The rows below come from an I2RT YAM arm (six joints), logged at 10 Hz.
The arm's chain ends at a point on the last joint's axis. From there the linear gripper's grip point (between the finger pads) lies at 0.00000 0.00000 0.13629 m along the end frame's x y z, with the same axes.
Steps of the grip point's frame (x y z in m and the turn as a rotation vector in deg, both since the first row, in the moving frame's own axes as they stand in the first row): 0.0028, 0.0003, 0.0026, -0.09, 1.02, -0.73; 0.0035, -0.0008, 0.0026, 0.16, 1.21, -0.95; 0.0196, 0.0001, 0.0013, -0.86, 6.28, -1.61; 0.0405, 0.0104, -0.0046, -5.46, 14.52, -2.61; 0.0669, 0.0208, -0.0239, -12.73, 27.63, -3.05; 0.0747, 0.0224, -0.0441, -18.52, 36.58, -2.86; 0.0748, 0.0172, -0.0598, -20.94, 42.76, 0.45; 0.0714, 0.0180, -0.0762, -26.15, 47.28, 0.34; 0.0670, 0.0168, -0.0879, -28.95, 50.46, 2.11
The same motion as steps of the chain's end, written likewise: 0.0004, 0.0001, 0.0026, -0.09, 1.02, -0.73; 0.0006, -0.0004, 0.0026, 0.16, 1.21, -0.95; 0.0047, -0.0017, 0.0021, -0.86, 6.28, -1.61; 0.0061, -0.0016, 0.0004, -5.46, 14.52, -2.61; 0.0035, -0.0064, -0.0051, -12.73, 27.63, -3.05; -0.0061, -0.0159, -0.0107, -18.52, 36.58, -2.86; -0.0154, -0.0274, -0.0154, -20.94, 42.76, 0.45; -0.0250, -0.0357, -0.0200, -26.15, 47.28, 0.34; -0.0323, -0.0428, -0.0235, -28.95, 50.46, 2.11
